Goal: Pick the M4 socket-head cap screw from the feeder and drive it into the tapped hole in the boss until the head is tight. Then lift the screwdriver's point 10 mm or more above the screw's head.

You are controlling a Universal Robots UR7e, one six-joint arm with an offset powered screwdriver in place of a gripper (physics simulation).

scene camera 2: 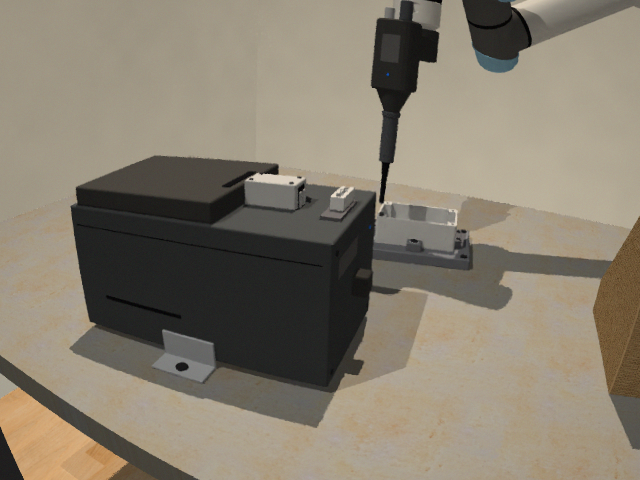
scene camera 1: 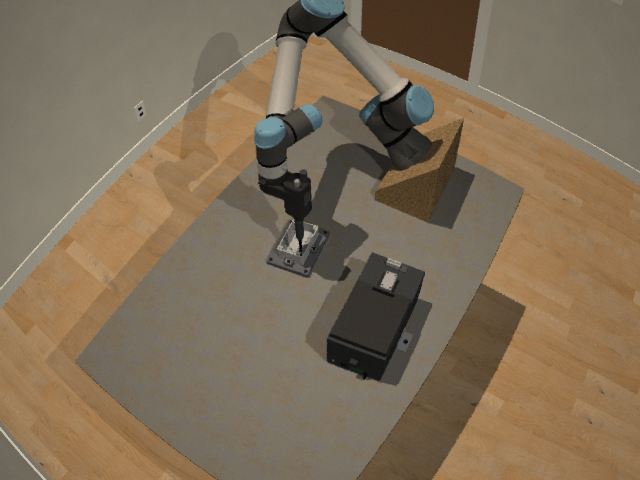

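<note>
My screwdriver (scene camera 1: pixel 300 253) (scene camera 2: pixel 381 201) hangs upright with its thin dark bit over a corner of the white open-topped housing (scene camera 1: pixel 287 253) (scene camera 2: pixel 413 232). In scene camera 2 the bit's point shows a little above the housing's left corner, apart from it. A small dark spot (scene camera 2: pixel 381 212) shows on that corner below the point; it is too small to tell surely whether it is the screw's head. No screw can be made out on the bit. The housing sits on a grey fixture plate (scene camera 1: pixel 297 267) (scene camera 2: pixel 423 257). The black feeder (scene camera 1: pixel 372 315) (scene camera 2: pixel 206 279) stands beside it.
The feeder carries a white block (scene camera 1: pixel 388 280) (scene camera 2: pixel 268 193) and a smaller white piece (scene camera 1: pixel 393 262) (scene camera 2: pixel 340 201) on top. A metal bracket (scene camera 1: pixel 404 342) (scene camera 2: pixel 191 346) sticks out at its side. A brown wedge (scene camera 1: pixel 408 198) (scene camera 2: pixel 617 315) stands under the arm's base.
</note>
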